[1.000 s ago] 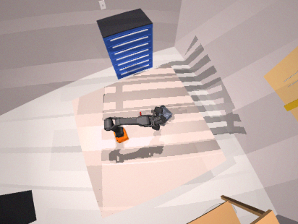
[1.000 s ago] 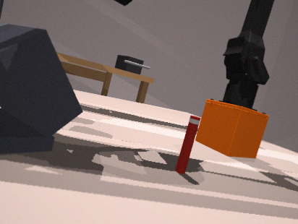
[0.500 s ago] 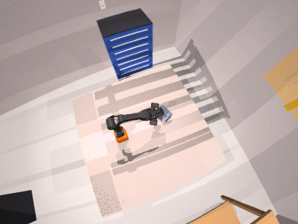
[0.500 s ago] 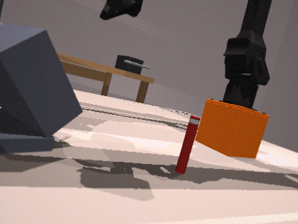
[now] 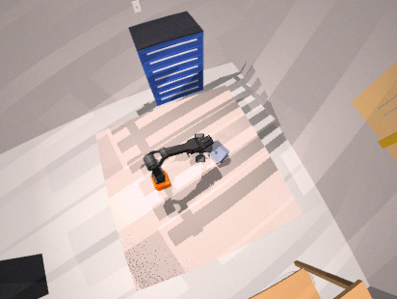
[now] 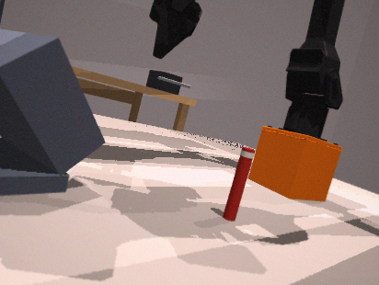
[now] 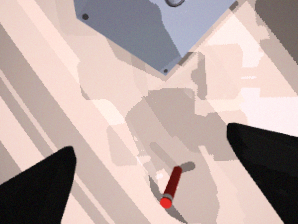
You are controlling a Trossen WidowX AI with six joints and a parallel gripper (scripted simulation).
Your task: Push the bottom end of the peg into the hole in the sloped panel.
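My gripper tip is 11 cm above the red round peg, 10 cm past it and 5 cm to the right of it. Also, from my gripper tip: sloped panel 12 cm ahead, 9 cm below, 3 cm to the right.
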